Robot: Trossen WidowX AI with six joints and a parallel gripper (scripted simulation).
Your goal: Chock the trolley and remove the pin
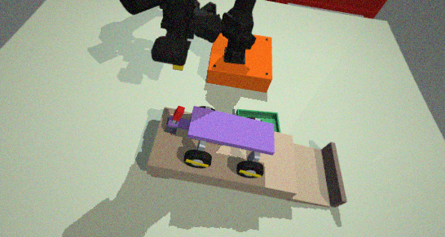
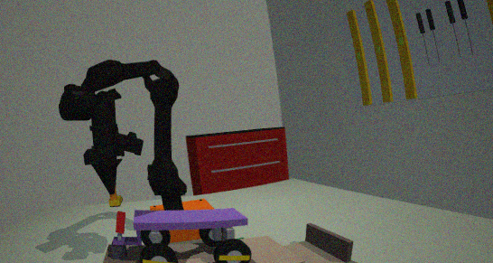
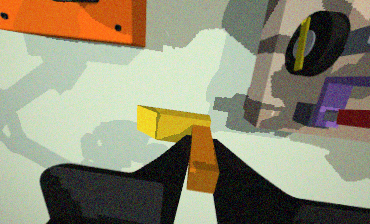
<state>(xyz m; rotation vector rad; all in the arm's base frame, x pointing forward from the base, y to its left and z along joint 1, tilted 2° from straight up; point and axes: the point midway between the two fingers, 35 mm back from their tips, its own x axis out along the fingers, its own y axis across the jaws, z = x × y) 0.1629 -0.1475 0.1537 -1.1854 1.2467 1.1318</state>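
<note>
The trolley lies 160 mm ahead of my gripper tip, 130 mm to the left of it and 60 mm below it. From my gripper tip the other things lie so: yellow chock 20 mm behind, 10 mm below; then dark end wall 180 mm ahead, 410 mm to the left, 140 mm below; then red-headed stop pin 130 mm ahead, 10 mm to the left, 40 mm below.
</note>
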